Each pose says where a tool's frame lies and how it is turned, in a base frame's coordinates. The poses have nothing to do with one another.
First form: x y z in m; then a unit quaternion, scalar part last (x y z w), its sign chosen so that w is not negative.
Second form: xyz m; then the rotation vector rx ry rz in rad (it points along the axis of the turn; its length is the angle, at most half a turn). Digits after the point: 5 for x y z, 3 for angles.
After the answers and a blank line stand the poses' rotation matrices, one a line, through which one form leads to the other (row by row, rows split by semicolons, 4 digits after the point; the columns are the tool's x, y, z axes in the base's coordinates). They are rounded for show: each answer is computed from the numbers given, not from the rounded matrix.
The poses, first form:
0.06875, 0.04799, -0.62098, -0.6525, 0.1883, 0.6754, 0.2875
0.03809, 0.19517, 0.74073, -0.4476, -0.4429, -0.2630, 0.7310
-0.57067, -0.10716, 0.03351, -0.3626, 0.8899, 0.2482, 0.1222
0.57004, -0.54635, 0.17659, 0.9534, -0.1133, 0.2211, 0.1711
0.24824, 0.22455, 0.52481, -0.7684, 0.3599, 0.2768, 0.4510
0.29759, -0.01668, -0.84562, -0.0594, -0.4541, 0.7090, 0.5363
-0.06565, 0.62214, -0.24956, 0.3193, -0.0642, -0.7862, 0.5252
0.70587, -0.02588, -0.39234, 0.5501, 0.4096, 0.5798, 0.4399
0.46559, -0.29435, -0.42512, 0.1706, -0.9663, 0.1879, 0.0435
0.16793, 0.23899, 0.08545, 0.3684, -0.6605, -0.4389, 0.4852
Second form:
0.06875, 0.04799, -0.62098, -1.743, 0.503, 1.804
0.03809, 0.19517, 0.74073, -0.985, -0.975, -0.579
-0.57067, -0.10716, 0.03351, -1.058, 2.597, 0.724
0.57004, -0.54635, 0.17659, 2.707, -0.322, 0.628
0.24824, 0.22455, 0.52481, -1.899, 0.889, 0.684
0.29759, -0.01668, -0.84562, -0.141, -1.081, 1.688
-0.06565, 0.62214, -0.24956, 0.764, -0.154, -1.881
0.70587, -0.02588, -0.39234, 1.366, 1.017, 1.440
0.46559, -0.29435, -0.42512, 0.522, -2.954, 0.574
0.16793, 0.23899, 0.08545, 0.897, -1.608, -1.068

0.0168 -0.6341 -0.7731; 0.1426 -0.7638 0.6295; -0.9896 -0.1208 0.0776
0.4694 0.7810 -0.4121; 0.0120 0.4610 0.8873; 0.8829 -0.4214 0.2070
-0.7072 -0.7061 0.0375; -0.5847 0.6138 0.5304; -0.3975 0.3531 -0.8469
0.8766 -0.2917 0.3828; -0.1404 -0.9158 -0.3764; 0.4604 0.2762 -0.8437
0.5877 -0.8028 -0.1008; -0.3034 -0.3341 0.8924; -0.7500 -0.4939 -0.4400
-0.4177 -0.7065 -0.5713; 0.8144 -0.0124 -0.5802; 0.4028 -0.7076 0.5805
-0.2444 0.7848 -0.5695; -0.8668 -0.4401 -0.2344; -0.4346 0.4363 0.7879
-0.0078 -0.0595 0.9982; 0.9607 -0.2775 -0.0090; 0.2775 0.9589 0.0593
-0.9380 -0.3460 -0.0200; -0.3133 0.8712 -0.3780; 0.1482 -0.3483 -0.9256
-0.2577 -0.0607 -0.9643; -0.9125 0.3433 0.2223; 0.3176 0.9373 -0.1439

